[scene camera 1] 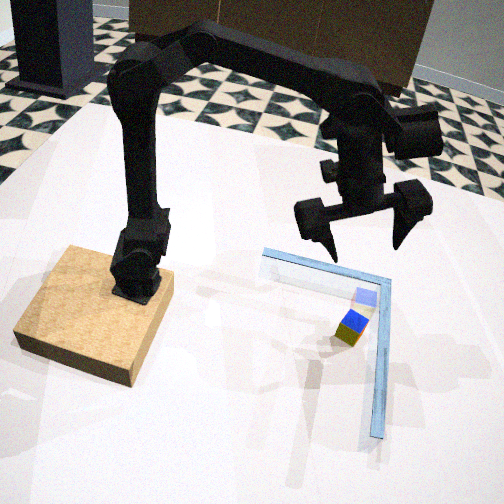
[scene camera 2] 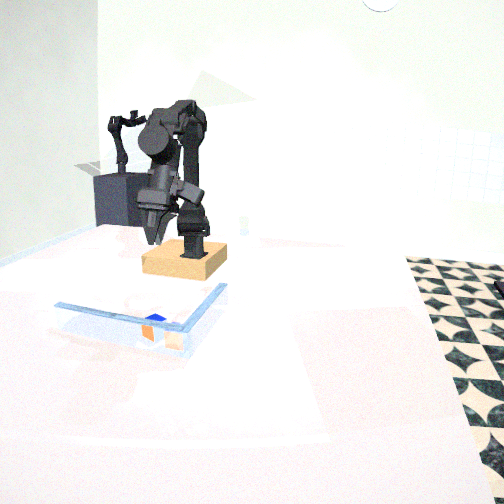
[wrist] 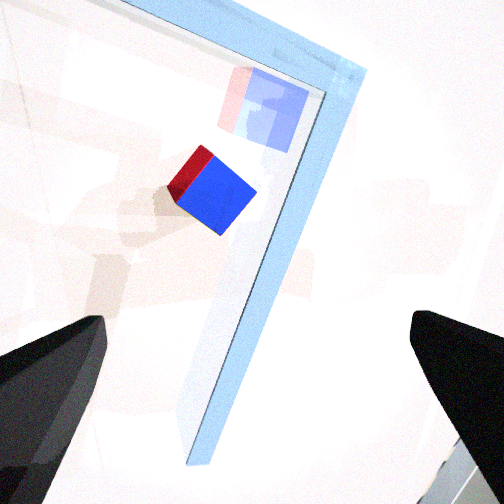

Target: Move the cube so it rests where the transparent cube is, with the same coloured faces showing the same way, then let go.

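The cube lies on the white table inside the corner of a light-blue L-shaped rail. It shows a blue top and a yellow-green side in scene camera 1, and blue and red faces in the wrist view. The transparent cube sits just behind it against the rail, and shows pale blue in the wrist view. My gripper is open and empty, hanging well above the cube. In scene camera 2 the cube is small and the gripper is high above it.
The arm stands on a wooden block at the left. The rail runs beside the cube on its right and behind it. A dark cabinet stands far back on the checkered floor.
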